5 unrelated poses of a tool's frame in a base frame.
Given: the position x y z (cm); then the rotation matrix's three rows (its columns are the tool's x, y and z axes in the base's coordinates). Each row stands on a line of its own.
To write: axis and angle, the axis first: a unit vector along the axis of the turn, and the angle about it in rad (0 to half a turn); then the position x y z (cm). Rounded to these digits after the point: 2 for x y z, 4 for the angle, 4 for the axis.
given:
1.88, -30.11, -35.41
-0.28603, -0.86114, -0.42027
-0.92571, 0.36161, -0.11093
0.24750, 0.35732, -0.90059
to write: 0.5723, -0.8162, -0.0789, 2.7202, 1.88, -30.11, -35.41
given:
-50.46, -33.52, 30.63
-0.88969, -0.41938, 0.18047
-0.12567, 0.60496, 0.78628
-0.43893, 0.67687, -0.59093
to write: -0.1576, 0.8923, 0.4231, 2.7871, -50.46, -33.52, 30.63
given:
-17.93, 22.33, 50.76
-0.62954, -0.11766, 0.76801
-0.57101, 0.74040, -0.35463
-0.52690, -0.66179, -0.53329
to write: -0.2185, 0.9210, -0.3225, 2.3620, -17.93, 22.33, 50.76
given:
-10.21, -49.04, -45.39
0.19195, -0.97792, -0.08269
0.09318, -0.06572, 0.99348
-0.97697, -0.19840, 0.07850
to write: -0.6495, 0.4873, 0.5837, 1.9797, -10.21, -49.04, -45.39
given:
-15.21, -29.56, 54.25
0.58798, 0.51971, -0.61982
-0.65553, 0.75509, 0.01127
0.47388, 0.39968, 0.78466
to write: 0.2352, -0.6622, -0.7115, 0.9717, -15.21, -29.56, 54.25
